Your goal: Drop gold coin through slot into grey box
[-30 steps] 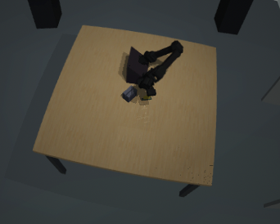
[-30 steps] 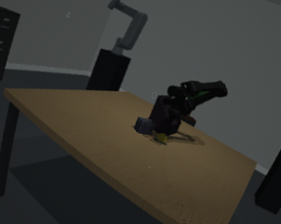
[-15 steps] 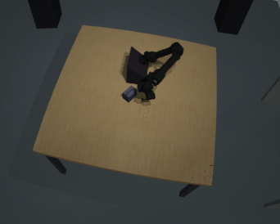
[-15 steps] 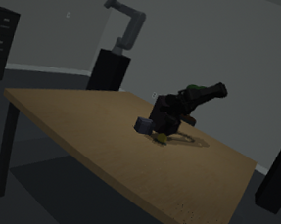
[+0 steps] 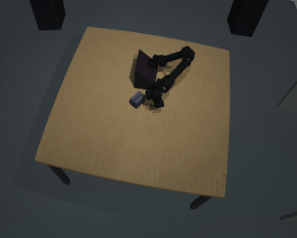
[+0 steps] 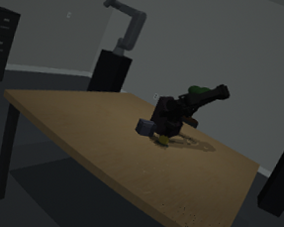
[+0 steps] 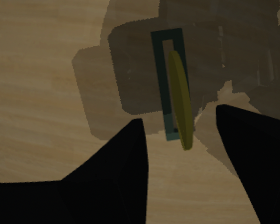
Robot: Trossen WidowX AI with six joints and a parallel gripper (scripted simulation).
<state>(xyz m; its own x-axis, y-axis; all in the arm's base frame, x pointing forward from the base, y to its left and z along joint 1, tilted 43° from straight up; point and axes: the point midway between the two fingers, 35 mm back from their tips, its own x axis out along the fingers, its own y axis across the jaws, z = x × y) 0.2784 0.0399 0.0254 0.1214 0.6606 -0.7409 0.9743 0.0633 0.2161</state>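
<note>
Right now my gripper tip is 30 mm above the gold coin.
</note>
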